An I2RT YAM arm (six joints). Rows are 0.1 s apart.
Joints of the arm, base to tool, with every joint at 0 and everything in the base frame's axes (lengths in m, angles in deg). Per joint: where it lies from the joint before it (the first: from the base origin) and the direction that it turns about. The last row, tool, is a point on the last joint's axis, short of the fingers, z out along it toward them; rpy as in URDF.
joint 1: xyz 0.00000 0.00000 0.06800 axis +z
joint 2: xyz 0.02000 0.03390 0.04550 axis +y
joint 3: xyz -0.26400 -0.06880 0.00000 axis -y
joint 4: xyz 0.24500 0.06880 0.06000 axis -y
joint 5: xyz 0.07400 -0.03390 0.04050 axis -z
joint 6: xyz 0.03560 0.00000 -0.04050 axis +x
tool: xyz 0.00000 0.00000 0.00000 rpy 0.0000 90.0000 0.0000
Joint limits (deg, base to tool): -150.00..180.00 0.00..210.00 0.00..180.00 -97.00..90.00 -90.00..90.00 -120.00..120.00
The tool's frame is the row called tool.
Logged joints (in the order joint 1, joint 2, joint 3, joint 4, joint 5, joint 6), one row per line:
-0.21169, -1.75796, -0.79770, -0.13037, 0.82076, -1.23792
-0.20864, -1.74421, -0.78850, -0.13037, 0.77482, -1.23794
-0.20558, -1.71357, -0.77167, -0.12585, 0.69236, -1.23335
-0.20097, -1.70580, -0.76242, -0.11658, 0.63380, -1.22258
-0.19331, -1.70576, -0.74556, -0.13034, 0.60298, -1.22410
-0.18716, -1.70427, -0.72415, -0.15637, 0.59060, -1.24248
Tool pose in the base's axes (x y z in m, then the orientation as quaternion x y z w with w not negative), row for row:
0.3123, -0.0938, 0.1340, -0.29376, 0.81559, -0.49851, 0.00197
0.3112, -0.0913, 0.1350, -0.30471, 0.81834, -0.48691, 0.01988
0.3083, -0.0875, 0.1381, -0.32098, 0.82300, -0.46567, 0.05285
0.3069, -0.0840, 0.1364, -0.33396, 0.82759, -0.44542, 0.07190
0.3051, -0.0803, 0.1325, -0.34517, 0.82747, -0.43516, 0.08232
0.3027, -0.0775, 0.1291, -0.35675, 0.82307, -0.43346, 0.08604
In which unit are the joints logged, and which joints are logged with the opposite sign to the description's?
The joints are logged in radians. Opposite sign: joint 2, joint 3, joint 4.
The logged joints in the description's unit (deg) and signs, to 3 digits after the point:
-12.129, 100.724, 45.705, 7.470, 47.026, -70.928
-11.954, 99.936, 45.178, 7.470, 44.394, -70.929
-11.779, 98.180, 44.213, 7.211, 39.669, -70.666
-11.515, 97.735, 43.683, 6.680, 36.314, -70.049
-11.076, 97.733, 42.717, 7.468, 34.548, -70.136
-10.723, 97.647, 41.491, 8.959, 33.839, -71.189

